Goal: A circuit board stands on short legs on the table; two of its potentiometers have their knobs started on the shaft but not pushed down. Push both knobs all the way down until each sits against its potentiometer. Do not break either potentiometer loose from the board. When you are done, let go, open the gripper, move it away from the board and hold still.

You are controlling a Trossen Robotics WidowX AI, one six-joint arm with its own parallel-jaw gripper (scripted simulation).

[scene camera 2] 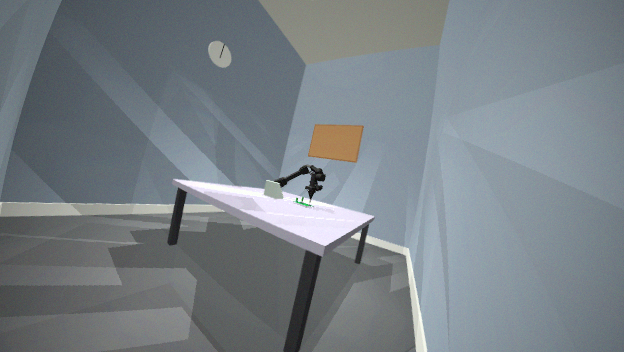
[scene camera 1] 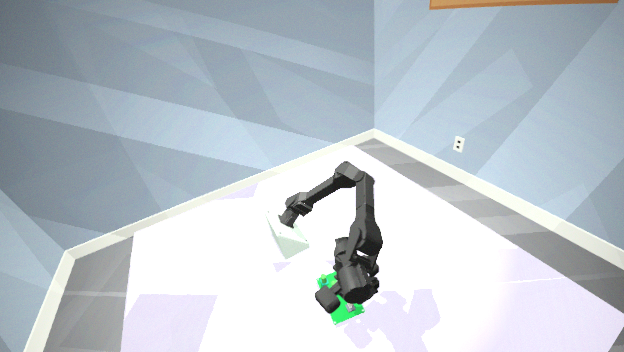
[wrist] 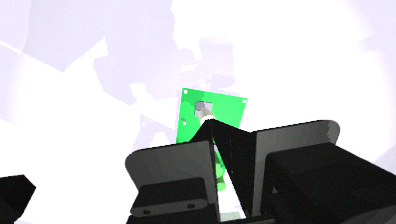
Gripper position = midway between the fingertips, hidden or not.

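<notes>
You'd find my gripper at (scene camera 1: 349,299), and the gripper is there in the wrist view too, at (wrist: 209,123).
</notes>
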